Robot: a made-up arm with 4 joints. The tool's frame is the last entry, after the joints. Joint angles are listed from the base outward.
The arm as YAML. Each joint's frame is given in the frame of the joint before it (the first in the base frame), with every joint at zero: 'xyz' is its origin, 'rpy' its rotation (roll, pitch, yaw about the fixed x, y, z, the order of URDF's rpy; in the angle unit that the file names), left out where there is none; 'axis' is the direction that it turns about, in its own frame. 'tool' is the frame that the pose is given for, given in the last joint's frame.
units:
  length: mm
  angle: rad
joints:
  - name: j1
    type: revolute
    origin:
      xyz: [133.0, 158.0, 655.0]
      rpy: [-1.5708, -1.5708, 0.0]
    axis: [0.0, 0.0, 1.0]
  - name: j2
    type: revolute
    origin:
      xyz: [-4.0, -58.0, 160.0]
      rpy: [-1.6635, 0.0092, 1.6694]
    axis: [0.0, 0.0, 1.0]
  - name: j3
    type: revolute
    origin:
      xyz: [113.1, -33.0, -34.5]
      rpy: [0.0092, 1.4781, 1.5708]
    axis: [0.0, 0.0, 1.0]
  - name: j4
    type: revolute
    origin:
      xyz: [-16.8, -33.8, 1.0]
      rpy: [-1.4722, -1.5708, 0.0]
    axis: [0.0, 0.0, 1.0]
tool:
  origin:
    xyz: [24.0, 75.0, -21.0]
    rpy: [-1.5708, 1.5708, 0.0]
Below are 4 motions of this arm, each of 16 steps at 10 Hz.
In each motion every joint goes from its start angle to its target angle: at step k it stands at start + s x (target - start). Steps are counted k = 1, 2, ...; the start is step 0. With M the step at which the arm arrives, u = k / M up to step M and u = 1 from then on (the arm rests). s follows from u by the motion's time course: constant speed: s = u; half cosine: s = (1 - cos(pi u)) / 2; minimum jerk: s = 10 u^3 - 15 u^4 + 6 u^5.
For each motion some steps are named. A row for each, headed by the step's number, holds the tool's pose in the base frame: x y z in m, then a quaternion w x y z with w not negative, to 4 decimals.
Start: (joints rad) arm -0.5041 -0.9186 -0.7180 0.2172
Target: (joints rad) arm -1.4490 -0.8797 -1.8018 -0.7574
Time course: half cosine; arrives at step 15
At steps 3, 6, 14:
3: 0.1664 0.4821 0.6915 0.8695 -0.3059 0.1196 0.3690
6: 0.1811 0.4646 0.6873 0.9045 -0.2770 0.1742 0.2735
14: 0.1860 0.3915 0.6914 0.9775 -0.0719 0.1920 -0.0498

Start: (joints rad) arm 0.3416 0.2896 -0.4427 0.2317
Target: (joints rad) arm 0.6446 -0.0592 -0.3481 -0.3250
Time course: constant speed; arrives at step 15
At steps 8, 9, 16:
8: 0.2662 0.3047 0.6350 0.9021 0.0215 0.4261 -0.0649
9: 0.2649 0.3062 0.6317 0.8985 0.0393 0.4329 -0.0616
16: 0.2541 0.3157 0.6110 0.8649 0.1491 0.4767 -0.0492

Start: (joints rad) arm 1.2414 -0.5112 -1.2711 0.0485
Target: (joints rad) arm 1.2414 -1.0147 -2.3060 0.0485
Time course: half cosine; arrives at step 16
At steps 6, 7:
6: 0.1135 0.4352 0.5789 0.1152 -0.0272 0.9302 0.3475
7: 0.1056 0.4377 0.5872 0.0662 -0.0445 0.9265 0.3678

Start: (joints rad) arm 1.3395 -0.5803 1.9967 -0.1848
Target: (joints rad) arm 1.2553 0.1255 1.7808 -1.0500
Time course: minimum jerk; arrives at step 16
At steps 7, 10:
7: 0.1873 0.3139 0.6543 0.8769 0.3890 -0.2776 0.0514
10: 0.2023 0.2867 0.6414 0.8696 0.4108 -0.2529 0.1054

